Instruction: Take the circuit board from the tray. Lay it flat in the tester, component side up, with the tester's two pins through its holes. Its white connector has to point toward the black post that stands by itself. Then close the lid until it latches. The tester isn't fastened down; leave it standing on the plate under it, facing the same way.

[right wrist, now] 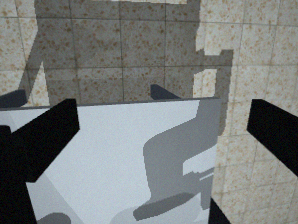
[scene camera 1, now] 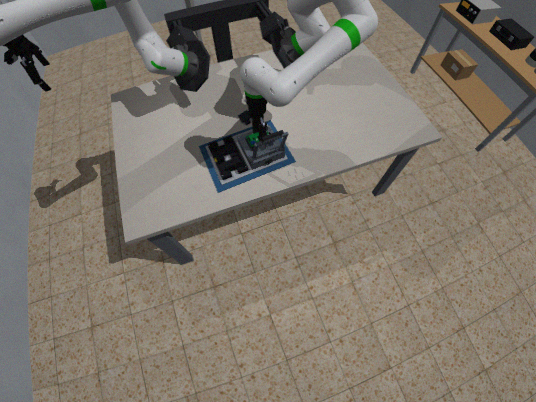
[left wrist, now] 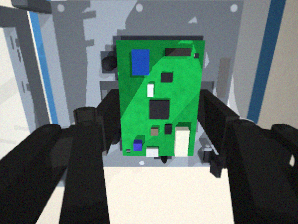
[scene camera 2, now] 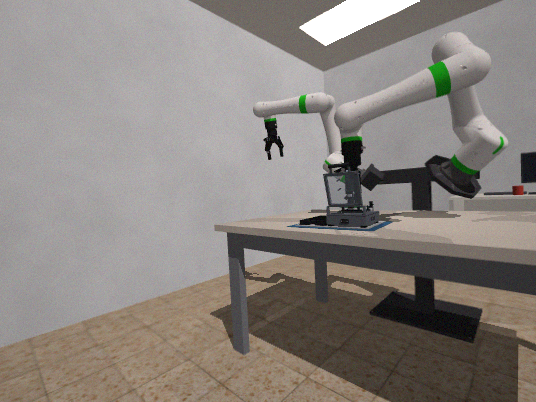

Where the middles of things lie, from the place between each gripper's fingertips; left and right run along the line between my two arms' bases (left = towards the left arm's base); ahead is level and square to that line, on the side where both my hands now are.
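Labels:
From my left hand: green circuit board (left wrist: 159, 81), 20 mm below; black tray (scene camera 1: 237, 160), 90 mm below, 30 mm ahead, 170 mm to the right; clear lid (scene camera 2: 343, 189), 80 mm above, 120 mm ahead, 30 mm to the left. Going by their middles, green circuit board nearest to my left hand of the things named here.
From my right hand (scene camera 1: 47, 77): black tray, 420 mm below, 320 mm ahead, 720 mm to the left; green circuit board, 360 mm below, 290 mm ahead, 890 mm to the left; clear lid, 260 mm below, 410 mm ahead, 920 mm to the left. By its middle, the clear lid is nearer to my left hand than to my right hand.

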